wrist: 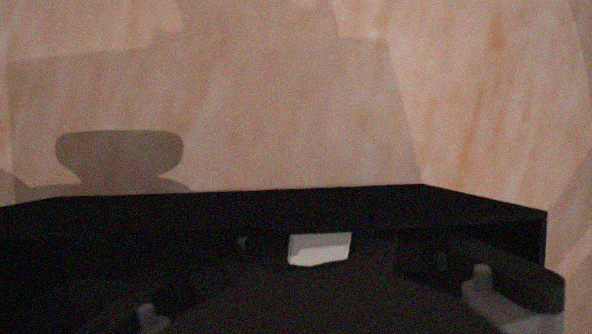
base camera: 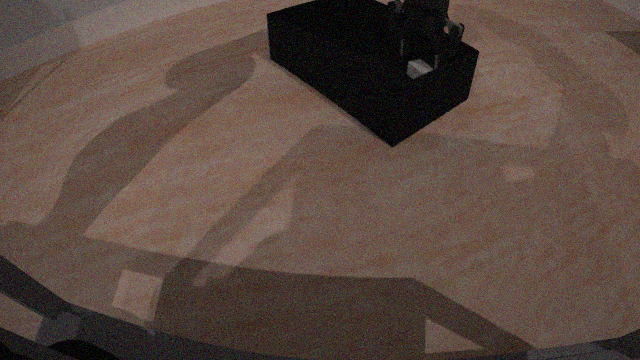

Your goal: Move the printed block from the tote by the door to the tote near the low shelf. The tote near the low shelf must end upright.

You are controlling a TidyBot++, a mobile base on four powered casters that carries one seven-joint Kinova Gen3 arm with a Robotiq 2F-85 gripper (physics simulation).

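Places are measured from the arm's base along level axes (x ahead, y left, z up), in metres.
Pixels of known places: gripper, fingertip midpoint: [base camera: 420,63].
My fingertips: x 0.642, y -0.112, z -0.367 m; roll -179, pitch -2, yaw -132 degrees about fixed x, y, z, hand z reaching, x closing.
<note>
For each thing: its top centre in the pictures, then the offset to it from my fingertips. Level surfaces: height alone.
- black tote, top centre: [base camera: 370,24] dx -0.010, dy +0.093, dz +0.071 m
- printed block, top centre: [wrist: 320,246] [base camera: 421,65] dx -0.012, dy +0.001, dz +0.003 m
- wooden floor, surface height: dz -0.029 m
The black tote [base camera: 425,107] [wrist: 200,210] stands upright on the wooden floor at the top of the base camera view. The printed block [base camera: 419,70] [wrist: 320,250] shows as a small pale grey-white piece inside it, near one end. My gripper [base camera: 419,57] [wrist: 307,232] is open and points down into the tote. In both views the block appears between or just below the fingertips, and the fingers do not grip it. The fingers are very dark, so their exact height over the block is hard to tell. The tote near the low shelf does not show.
The wooden floor [base camera: 350,215] [wrist: 275,115] carries broad shadows and pale light patches. A grey wall [base camera: 30,35] shows at the upper left of the base camera view. Dark parts of my base [base camera: 100,332] run along that view's bottom edge. The tote walls rise close around the gripper.
</note>
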